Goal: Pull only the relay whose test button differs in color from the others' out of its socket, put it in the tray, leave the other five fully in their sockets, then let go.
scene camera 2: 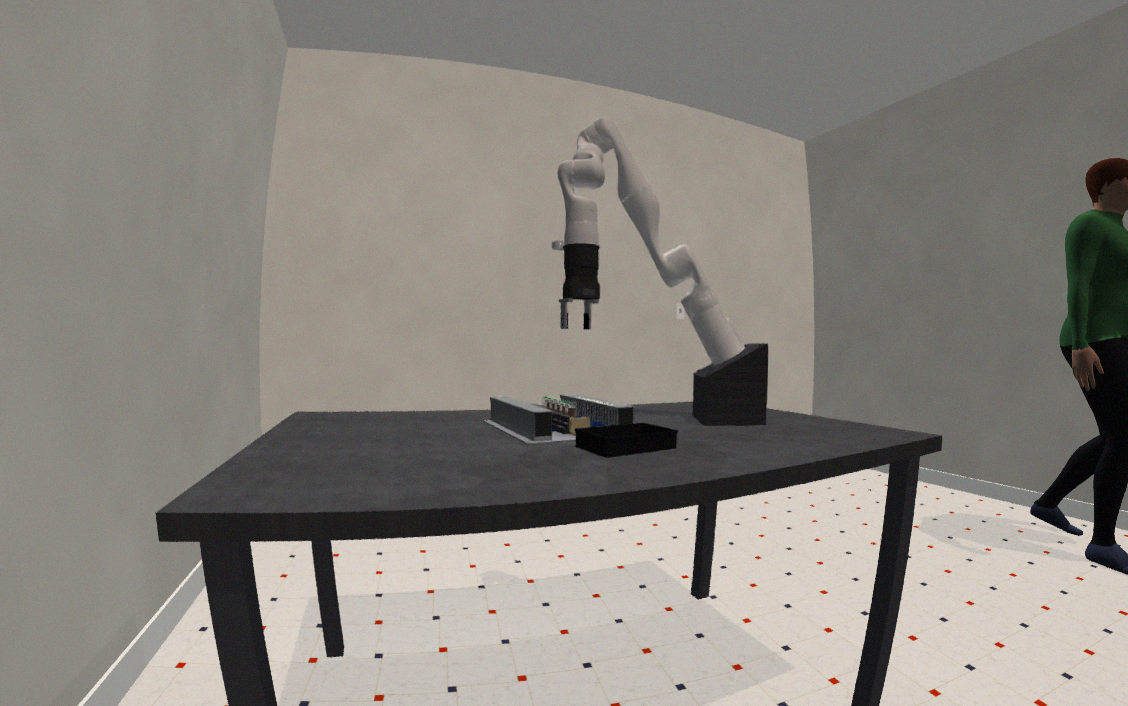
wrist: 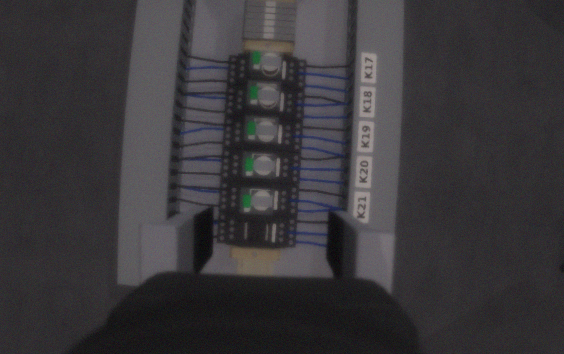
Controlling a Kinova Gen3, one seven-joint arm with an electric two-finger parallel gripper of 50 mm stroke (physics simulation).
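Places are measured from the arm's base along level axes (x ahead, y left, z up), in millimetres.
Pixels of known places: gripper, between the fingertips: [scene camera 2: 575,329] [wrist: 270,233]; arm's base, origin of its link: [scene camera 2: 727,357].
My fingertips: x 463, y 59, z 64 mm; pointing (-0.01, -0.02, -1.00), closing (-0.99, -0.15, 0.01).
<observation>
Ahead of a thing's pixels: the offset from my fingertips to its middle. "spot": to the spot under its first point.
In the wrist view, several clear relays {23 mm ahead, 90 mm right, 183 mm down} [wrist: 267,96] {12 mm ahead, 2 mm right, 183 mm down} [wrist: 262,200], each with a green test button, sit upright in a row of black sockets. The end socket {spot: 9 mm ahead, 27 mm left, 199 mm down} [wrist: 256,231], nearest the gripper, is empty. No relay with a differently coloured button shows in the wrist view. The gripper [scene camera 2: 575,323] [wrist: 270,241] is open and empty, pointing down high above the relay panel. The black tray {spot: 30 mm back, 246 mm left, 208 mm down} [scene camera 2: 636,441] stands on the table beside the panel's near end in the scene view; its inside is hidden by its walls, and it does not show in the wrist view.
Grey wire ducts {117 mm ahead, 59 mm right, 198 mm down} [scene camera 2: 519,418] [wrist: 151,125] {76 mm back, 82 mm right, 198 mm down} [wrist: 382,150] flank the row, the right one labelled K17 to K21. Black and blue wires run to both sides. Terminal blocks {31 mm ahead, 159 mm right, 184 mm down} [wrist: 270,20] stand beyond the far socket. The robot's base [scene camera 2: 730,395] is at the table's right rear.
</observation>
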